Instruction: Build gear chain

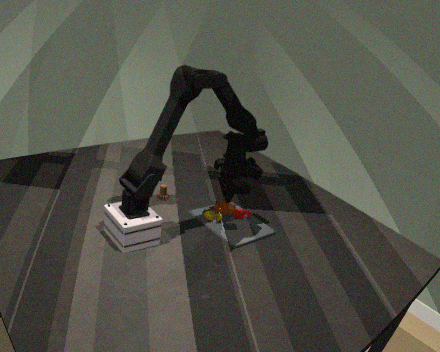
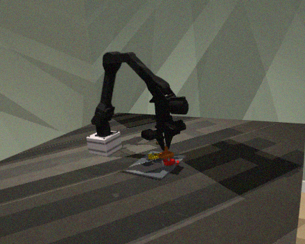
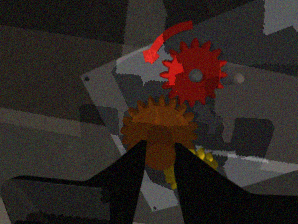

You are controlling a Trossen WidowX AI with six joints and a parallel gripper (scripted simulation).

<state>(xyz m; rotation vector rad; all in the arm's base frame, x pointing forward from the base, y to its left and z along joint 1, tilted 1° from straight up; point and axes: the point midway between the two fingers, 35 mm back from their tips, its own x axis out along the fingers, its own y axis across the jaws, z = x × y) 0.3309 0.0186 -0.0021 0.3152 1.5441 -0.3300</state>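
The red gear is 40 mm ahead of my gripper tip, 40 mm to the right of it and 30 mm below it. Also, from my gripper tip: yellow gear 60 mm behind, 20 mm to the right, 30 mm below; then brown gear 130 mm behind, 150 mm to the left, 30 mm below; then orange gear 10 mm below.
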